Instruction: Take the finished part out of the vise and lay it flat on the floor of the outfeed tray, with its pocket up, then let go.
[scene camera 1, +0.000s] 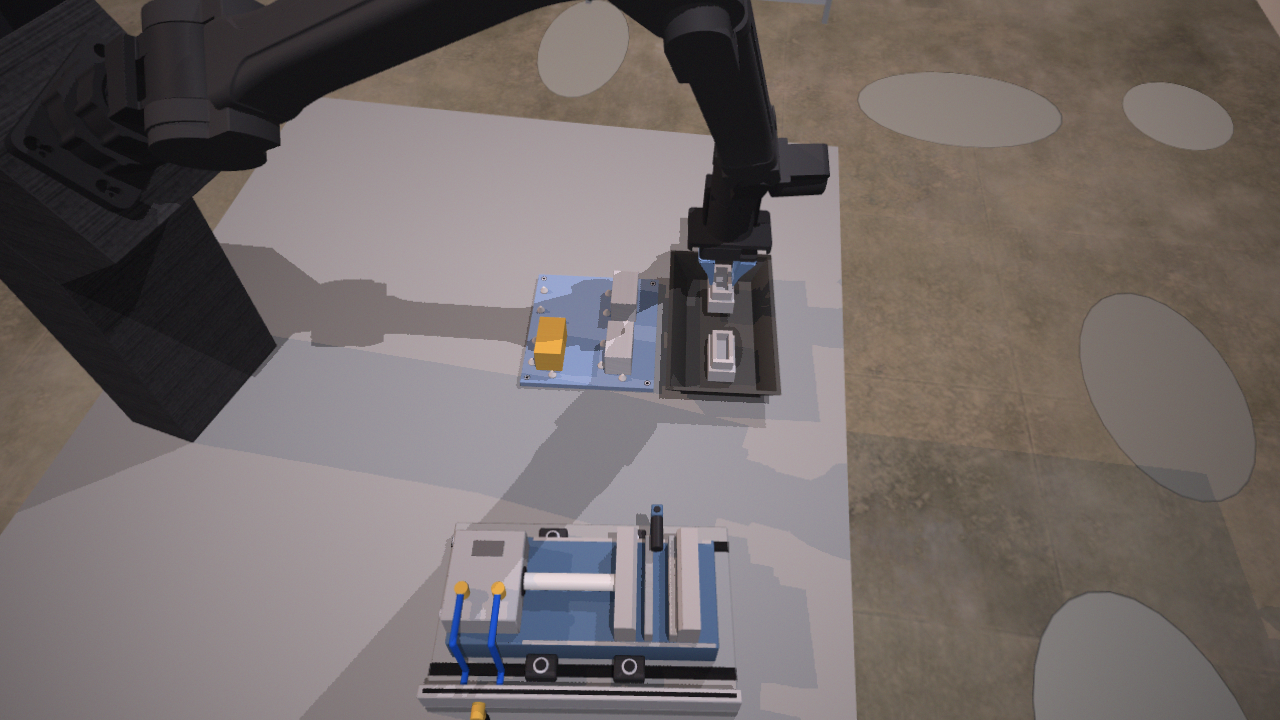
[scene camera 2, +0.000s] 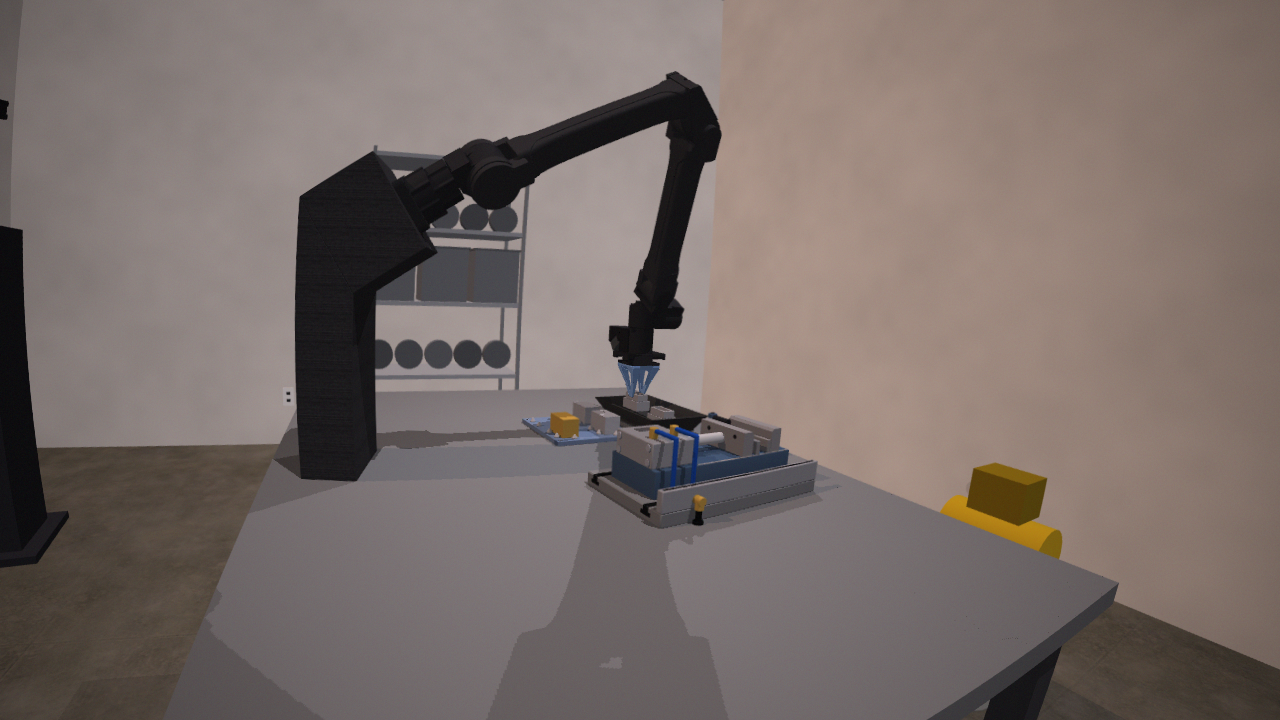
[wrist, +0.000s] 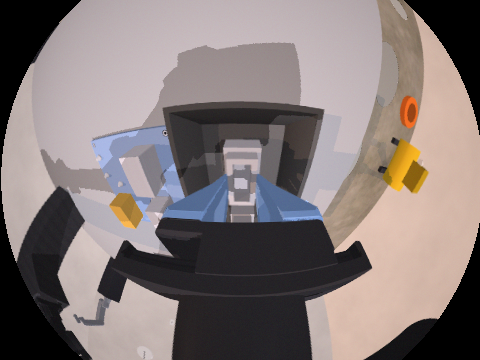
Labels:
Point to my gripper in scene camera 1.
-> At 721, 282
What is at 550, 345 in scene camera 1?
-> An orange block.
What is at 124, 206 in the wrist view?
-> An orange block.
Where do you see my gripper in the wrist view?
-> At 242, 179

